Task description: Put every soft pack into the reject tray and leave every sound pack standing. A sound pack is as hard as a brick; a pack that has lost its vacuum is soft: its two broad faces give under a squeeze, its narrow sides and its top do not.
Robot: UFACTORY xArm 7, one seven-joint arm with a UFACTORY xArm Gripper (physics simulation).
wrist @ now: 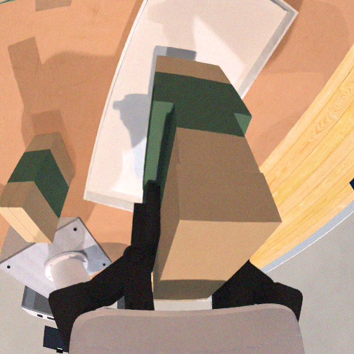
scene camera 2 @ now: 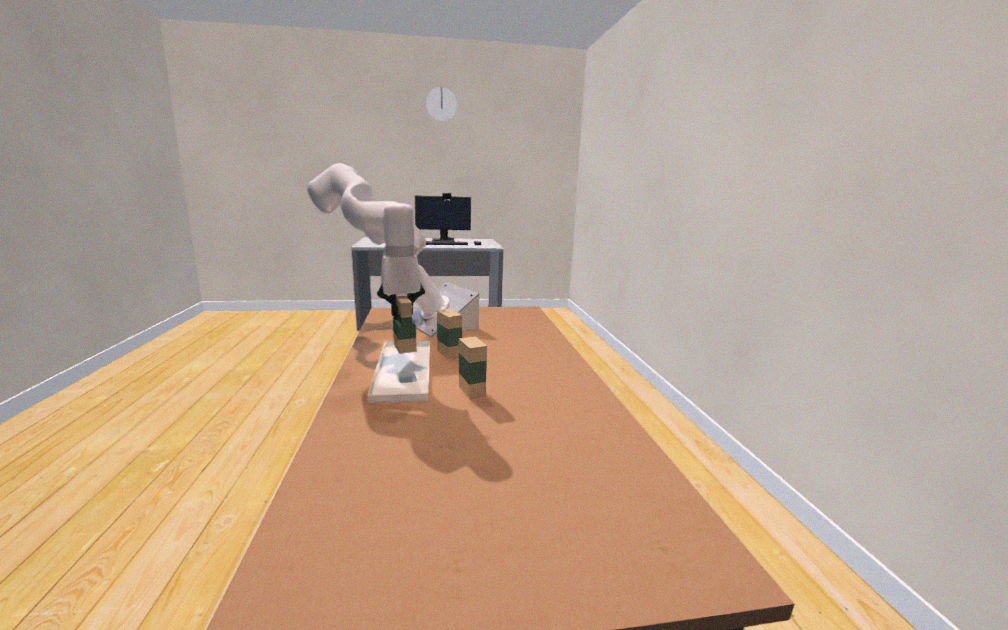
Scene:
gripper: wrist; scene camera 2
white reject tray: wrist; scene camera 2
same spot on white reject tray: (wrist: 240, 44) = (scene camera 2: 384, 388)
same spot on gripper: (wrist: 129, 276) = (scene camera 2: 412, 298)

